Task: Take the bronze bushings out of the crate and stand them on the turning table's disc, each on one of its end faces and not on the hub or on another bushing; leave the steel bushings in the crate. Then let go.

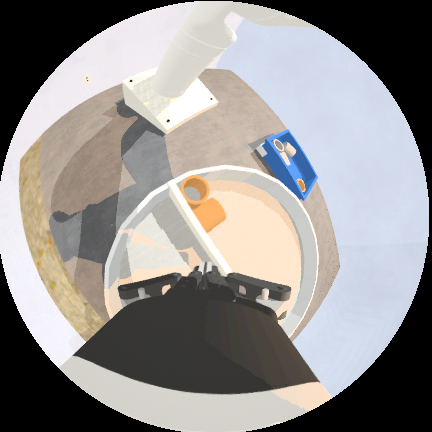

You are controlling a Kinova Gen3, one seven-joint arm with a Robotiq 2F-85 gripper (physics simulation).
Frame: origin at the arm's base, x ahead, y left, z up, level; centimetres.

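Seen in the pictures: gripper, fingertip midpoint: [205, 268]; arm's base, origin of the base link: [168, 84].
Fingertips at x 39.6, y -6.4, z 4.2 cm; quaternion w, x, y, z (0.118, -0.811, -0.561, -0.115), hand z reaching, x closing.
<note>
Pixels of each thing's top centre, then the offset from my fingertips to it. "*": a spot on its surface instead. Level surfaces: height alone.
- turning table's disc, middle of its top: [240, 294] dx +8.7, dy +4.2, dz -3.5 cm
- white bar, surface spot: [200, 227] * dx -5.0, dy +1.4, dz -0.3 cm
- second bronze bushing, middle of its top: [210, 213] dx -6.1, dy +3.3, dz -0.5 cm
- third bronze bushing, middle of its top: [301, 184] dx -4.8, dy +33.1, dz -5.3 cm
- blue crate, middle of its top: [296, 159] dx -12.0, dy +35.3, dz -4.6 cm
- raised white rim, surface spot: [312, 250] * dx +10.5, dy +24.5, dz -1.5 cm
- small grey block, surface spot: [261, 149] * dx -17.4, dy +26.0, dz -8.1 cm
- brown table top, its level: dz -9.6 cm
A bronze bushing [204, 188] stands on end on the turning table's disc [262, 232], its open end up, beside a white bar [200, 227]. A second bronze bushing [212, 214] seems to lie on its side, close against the first. A third bronze bushing [301, 185] is in the near right end of the blue crate [283, 173]. Steel bushings [278, 145] [290, 149] [285, 158] are at the crate's other end. My gripper [205, 268] is shut and empty, over the disc near the bar's lower end. The hub cannot be made out; the gripper covers part of the disc.
A raised white rim [312, 250] rings the disc. The white bar crosses from the rim toward the gripper. The arm's white base plate [197, 107] stands behind, at the upper left. A small grey block [261, 149] sits at the crate's left side. The brown table top [215, 142] lies around them.
</note>
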